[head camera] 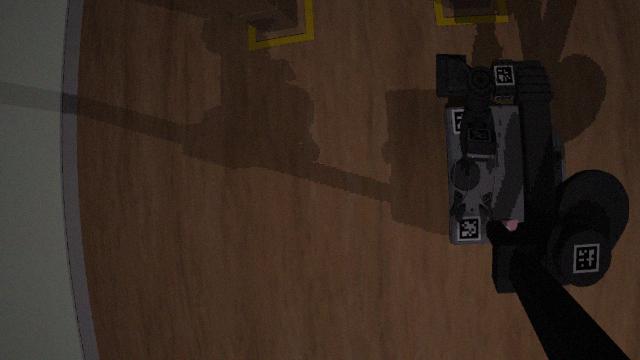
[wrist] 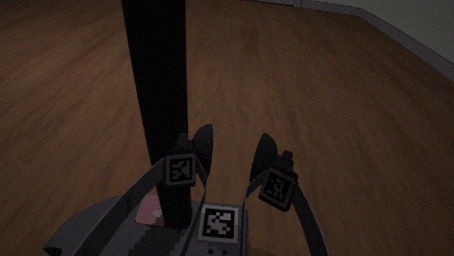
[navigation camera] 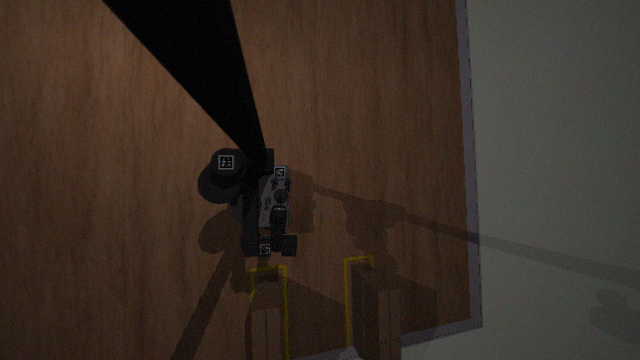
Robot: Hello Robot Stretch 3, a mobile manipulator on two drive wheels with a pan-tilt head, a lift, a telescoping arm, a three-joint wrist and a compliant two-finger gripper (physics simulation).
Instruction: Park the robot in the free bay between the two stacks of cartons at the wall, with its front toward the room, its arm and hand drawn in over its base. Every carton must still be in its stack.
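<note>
Two brown carton stacks stand inside yellow floor outlines, partly cut off: the left stack (navigation camera: 266, 325) and the right stack (navigation camera: 377, 312) in the navigation view. The right stack (head camera: 275, 15) also shows at the top of the head view. The free bay (navigation camera: 317, 320) is the shadowed floor between them. The robot base (head camera: 507, 165) (navigation camera: 270, 202) stands outside the bay, near the left stack's outer end. Its tagged edge faces the side wall. The arm (head camera: 537, 145) (navigation camera: 251, 210) is drawn in, and the wrist is folded over the base. My gripper (head camera: 471, 199) (navigation camera: 281, 184) (wrist: 235, 146) is open and empty.
The side wall (head camera: 30, 200) (navigation camera: 545, 125) meets the floor at a grey baseboard (head camera: 72, 200) (navigation camera: 467, 150). The left yellow outline (head camera: 472, 21) (navigation camera: 286, 310) begins just beyond the folded wrist. The right yellow outline (head camera: 282, 41) (navigation camera: 346, 300) is farther over. The mast (wrist: 160, 90) rises beside the gripper.
</note>
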